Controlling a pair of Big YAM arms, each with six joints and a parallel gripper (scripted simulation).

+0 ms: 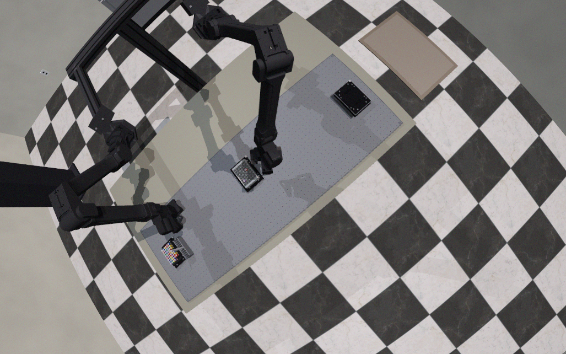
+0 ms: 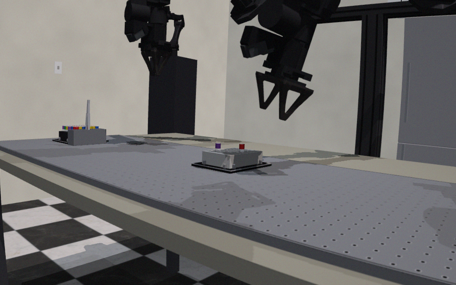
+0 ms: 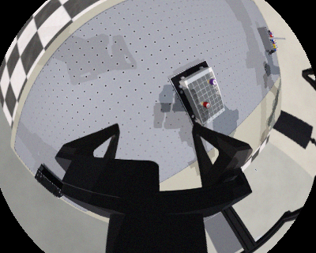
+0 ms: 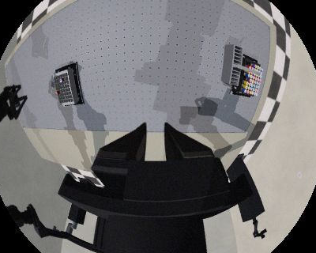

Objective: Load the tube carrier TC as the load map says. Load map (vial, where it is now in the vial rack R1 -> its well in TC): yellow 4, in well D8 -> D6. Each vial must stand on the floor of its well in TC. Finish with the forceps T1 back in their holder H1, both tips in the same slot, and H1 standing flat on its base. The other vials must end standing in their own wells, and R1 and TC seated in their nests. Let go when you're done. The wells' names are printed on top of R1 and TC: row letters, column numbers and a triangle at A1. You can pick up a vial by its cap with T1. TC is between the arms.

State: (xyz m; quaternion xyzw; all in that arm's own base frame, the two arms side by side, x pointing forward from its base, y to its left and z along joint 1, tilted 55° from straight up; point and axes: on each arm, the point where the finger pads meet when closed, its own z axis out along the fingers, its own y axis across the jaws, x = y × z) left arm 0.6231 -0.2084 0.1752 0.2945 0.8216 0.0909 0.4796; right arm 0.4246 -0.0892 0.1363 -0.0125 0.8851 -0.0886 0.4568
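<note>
Right now my right hand is 25 cm to the left of the grey holder H1, 22 cm above it and 6 cm short of it. From my right hand the other things lie so: white tube carrier TC: 32 cm to the left, 21 cm below, 7 cm ahead.
</note>
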